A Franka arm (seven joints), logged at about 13 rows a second.
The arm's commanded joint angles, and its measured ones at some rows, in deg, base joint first. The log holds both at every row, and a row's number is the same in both.
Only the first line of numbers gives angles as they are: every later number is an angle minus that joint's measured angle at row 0.
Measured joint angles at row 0:
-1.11, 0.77, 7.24, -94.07, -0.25, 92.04, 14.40
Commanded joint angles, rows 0 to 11:
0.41, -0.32, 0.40, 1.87, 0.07, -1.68, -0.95
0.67, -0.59, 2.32, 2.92, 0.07, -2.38, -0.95
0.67, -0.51, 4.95, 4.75, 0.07, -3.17, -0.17
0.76, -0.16, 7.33, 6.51, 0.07, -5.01, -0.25
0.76, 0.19, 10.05, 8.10, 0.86, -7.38, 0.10
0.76, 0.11, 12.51, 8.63, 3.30, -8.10, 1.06
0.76, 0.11, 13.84, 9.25, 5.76, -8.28, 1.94
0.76, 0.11, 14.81, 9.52, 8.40, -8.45, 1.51
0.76, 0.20, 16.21, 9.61, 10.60, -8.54, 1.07
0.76, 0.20, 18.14, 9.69, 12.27, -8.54, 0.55
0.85, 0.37, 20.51, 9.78, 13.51, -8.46, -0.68
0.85, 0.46, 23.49, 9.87, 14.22, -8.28, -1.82
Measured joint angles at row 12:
1.01, -0.37, 19.36, 8.27, 12.11, -7.37, 0.19
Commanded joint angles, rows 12 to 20:
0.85, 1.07, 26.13, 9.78, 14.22, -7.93, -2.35
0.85, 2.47, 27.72, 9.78, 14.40, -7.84, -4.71
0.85, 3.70, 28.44, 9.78, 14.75, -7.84, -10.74
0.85, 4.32, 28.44, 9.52, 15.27, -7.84, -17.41
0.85, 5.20, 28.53, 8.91, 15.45, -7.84, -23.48
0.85, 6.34, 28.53, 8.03, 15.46, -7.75, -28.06
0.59, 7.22, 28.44, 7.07, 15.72, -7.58, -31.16
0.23, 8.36, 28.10, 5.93, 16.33, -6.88, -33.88
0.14, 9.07, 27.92, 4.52, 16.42, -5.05, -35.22
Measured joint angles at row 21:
0.62, 7.66, 28.30, 6.37, 14.44, -7.01, -30.40
